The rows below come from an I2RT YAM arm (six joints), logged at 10 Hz.
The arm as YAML. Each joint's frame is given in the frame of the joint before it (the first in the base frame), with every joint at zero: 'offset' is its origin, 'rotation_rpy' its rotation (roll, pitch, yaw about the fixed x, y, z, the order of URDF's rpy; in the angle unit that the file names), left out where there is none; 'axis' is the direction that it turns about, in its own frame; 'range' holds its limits. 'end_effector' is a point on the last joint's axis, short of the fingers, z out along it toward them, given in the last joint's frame.
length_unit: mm
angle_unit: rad
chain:
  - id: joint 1
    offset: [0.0, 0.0, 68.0]
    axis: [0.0, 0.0, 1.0]
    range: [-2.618, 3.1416]
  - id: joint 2
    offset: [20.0, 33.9, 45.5]
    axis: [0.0, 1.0, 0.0]
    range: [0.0, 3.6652]
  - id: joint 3
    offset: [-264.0, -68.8, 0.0]
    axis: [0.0, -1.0, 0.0]
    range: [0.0, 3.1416]
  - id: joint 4
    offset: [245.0, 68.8, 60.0]
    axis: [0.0, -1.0, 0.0]
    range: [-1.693, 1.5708]
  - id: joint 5
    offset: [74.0, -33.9, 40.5]
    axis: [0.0, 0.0, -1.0]
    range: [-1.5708, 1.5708]
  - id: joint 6
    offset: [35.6, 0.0, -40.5]
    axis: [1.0, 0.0, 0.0]
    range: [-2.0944, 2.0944]
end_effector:
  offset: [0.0, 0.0, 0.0]
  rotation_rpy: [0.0, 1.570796, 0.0]
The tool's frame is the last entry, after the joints.
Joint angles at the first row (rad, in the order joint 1, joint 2, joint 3, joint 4, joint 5, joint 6):
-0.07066 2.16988 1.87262 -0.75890 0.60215 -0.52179
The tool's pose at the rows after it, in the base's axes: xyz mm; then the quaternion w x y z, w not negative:
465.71 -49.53 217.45 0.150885 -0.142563 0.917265 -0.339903
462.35 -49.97 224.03 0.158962 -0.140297 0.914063 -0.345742
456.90 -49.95 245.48 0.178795 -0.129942 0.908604 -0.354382
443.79 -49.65 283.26 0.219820 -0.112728 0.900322 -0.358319
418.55 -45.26 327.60 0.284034 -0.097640 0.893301 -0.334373
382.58 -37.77 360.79 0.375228 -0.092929 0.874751 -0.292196
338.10 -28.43 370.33 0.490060 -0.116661 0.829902 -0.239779
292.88 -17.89 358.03 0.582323 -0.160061 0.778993 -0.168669
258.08 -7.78 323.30 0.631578 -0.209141 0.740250 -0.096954
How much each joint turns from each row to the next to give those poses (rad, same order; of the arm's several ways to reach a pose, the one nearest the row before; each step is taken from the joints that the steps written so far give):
0.00695 -0.01337 -0.05919 0.04673 -0.01310 -0.00991
-0.00098 -0.02479 -0.01803 0.01661 0.00675 -0.00677
-0.00009 -0.04570 0.00396 -0.00238 0.00982 0.00157
-0.00177 -0.08697 0.00115 -0.00155 -0.00805 0.00666
0.00142 -0.13064 -0.02794 0.00320 -0.06992 0.02663
0.00348 -0.17957 -0.12931 0.10256 -0.11959 0.02303
0.00204 -0.22701 -0.26401 0.24729 -0.17460 -0.00868
0.00102 -0.21257 -0.27847 0.22676 -0.21350 0.01016
0.00458 -0.15557 -0.26474 0.19000 -0.19396 0.01862

